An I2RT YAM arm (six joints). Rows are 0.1 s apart.
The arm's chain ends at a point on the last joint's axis. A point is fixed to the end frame.
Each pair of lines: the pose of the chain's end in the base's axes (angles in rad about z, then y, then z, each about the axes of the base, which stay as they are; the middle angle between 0 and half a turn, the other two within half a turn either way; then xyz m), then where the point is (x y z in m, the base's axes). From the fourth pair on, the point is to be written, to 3 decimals.
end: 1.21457, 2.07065, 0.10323, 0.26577, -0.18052, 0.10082
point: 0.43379 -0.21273 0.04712
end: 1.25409, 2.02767, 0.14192, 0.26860, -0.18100, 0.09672
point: 0.43918 -0.20770 0.04834
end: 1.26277, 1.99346, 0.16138, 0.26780, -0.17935, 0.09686
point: 0.44027 -0.20275 0.05375
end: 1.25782, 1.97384, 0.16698, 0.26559, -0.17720, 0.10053
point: 0.439 -0.199 0.061
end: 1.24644, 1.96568, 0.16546, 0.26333, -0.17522, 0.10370
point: 0.437 -0.197 0.066
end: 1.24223, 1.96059, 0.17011, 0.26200, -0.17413, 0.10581
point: 0.436 -0.195 0.069
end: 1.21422, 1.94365, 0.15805, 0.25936, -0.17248, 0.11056
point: 0.434 -0.195 0.078
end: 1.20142, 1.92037, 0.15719, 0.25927, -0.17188, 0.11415
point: 0.435 -0.194 0.086
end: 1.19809, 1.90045, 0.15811, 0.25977, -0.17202, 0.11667
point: 0.436 -0.193 0.092
